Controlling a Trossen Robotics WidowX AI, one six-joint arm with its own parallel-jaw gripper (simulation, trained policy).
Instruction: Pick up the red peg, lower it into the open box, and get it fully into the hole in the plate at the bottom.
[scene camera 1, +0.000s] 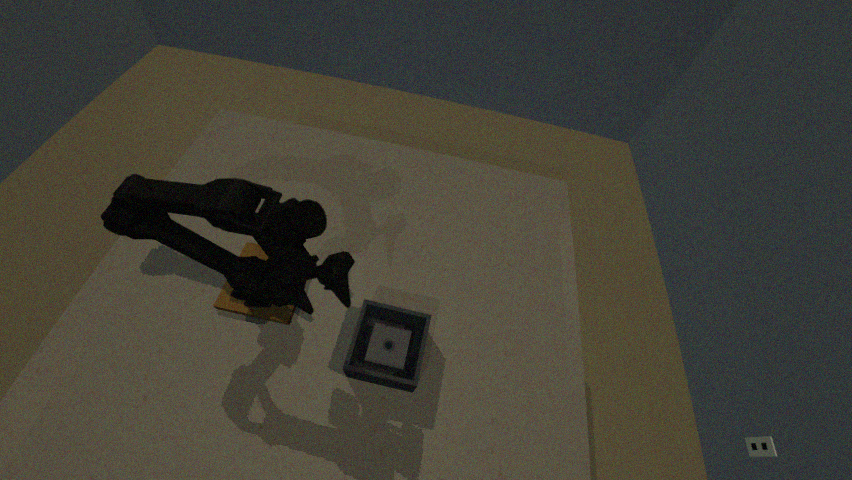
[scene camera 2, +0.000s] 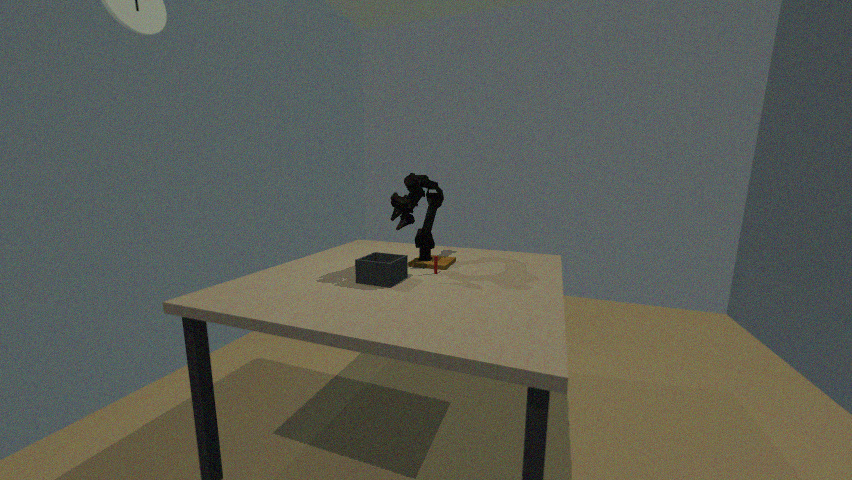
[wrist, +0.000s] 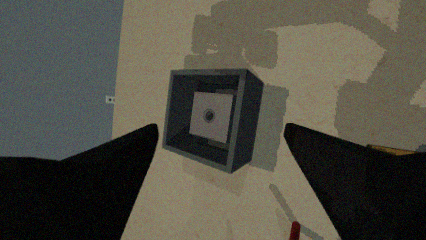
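I can see my gripper (scene camera 1: 330, 309) (wrist: 222, 129). There is also a dark box (scene camera 1: 371, 312) (scene camera 2: 379, 269) (wrist: 248, 88), and with it in the scene I find a light plate (scene camera 1: 393, 359) (wrist: 212, 116). Scene camera 2 does not show the plate, hidden by the dark box.
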